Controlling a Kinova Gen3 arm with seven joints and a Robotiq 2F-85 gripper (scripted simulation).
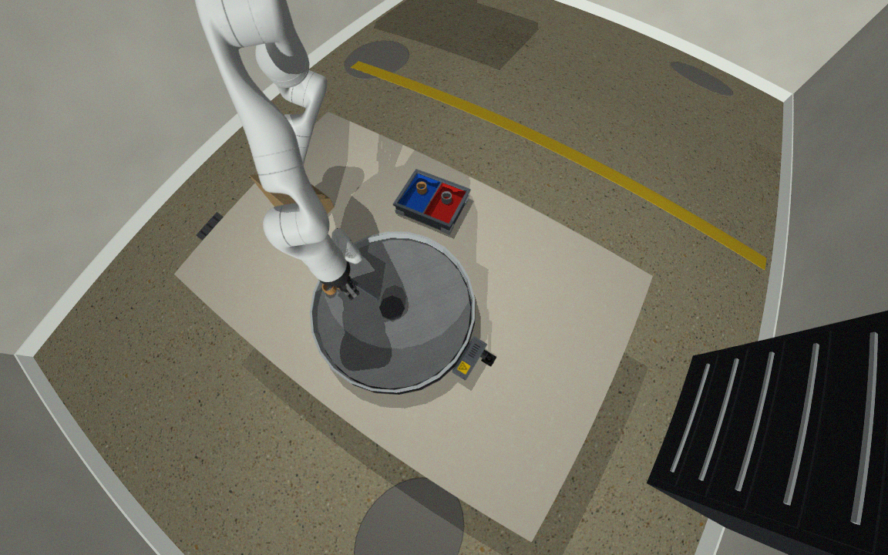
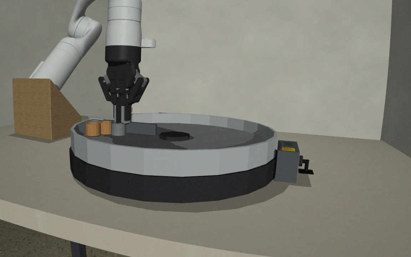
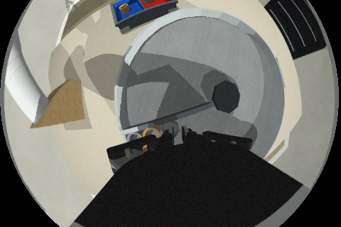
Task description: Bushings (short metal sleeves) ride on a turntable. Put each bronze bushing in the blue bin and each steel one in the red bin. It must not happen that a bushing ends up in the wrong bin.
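Now: the grey turntable 11 cm ahead of my hand, 2 cm to the left of it and 5 cm below it.
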